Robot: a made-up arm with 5 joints.
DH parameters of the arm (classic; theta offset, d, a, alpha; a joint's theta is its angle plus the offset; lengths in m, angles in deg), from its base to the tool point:
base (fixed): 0 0.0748 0 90
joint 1: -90 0.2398 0.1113 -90
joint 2: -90 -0.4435 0.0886 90
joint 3: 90 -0.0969 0.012 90
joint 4: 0 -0.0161 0.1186 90
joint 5: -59.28 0 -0.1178 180
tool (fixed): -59.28 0.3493 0 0
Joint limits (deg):
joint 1: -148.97..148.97
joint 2: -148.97..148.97
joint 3: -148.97..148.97
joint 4: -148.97..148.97
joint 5: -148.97..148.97
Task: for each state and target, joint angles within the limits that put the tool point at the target. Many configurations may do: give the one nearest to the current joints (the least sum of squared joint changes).
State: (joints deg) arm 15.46 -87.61 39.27 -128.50 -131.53
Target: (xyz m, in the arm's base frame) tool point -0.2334 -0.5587 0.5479
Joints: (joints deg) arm -28.83 -135.71 37.45 -144.02 -120.63
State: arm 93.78 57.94 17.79 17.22 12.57
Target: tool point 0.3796 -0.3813 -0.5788
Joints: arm 96.82 80.28 13.96 58.48 21.21
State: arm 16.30 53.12 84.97 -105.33 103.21
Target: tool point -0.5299 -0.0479 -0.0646
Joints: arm 25.36 65.59 90.64 -83.85 98.77
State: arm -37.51 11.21 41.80 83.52 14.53
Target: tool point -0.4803 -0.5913 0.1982
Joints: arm -15.89 9.13 59.93 52.28 7.50
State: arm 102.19 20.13 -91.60 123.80 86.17
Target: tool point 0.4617 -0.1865 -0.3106
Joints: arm 85.63 -8.99 -98.10 142.10 83.91
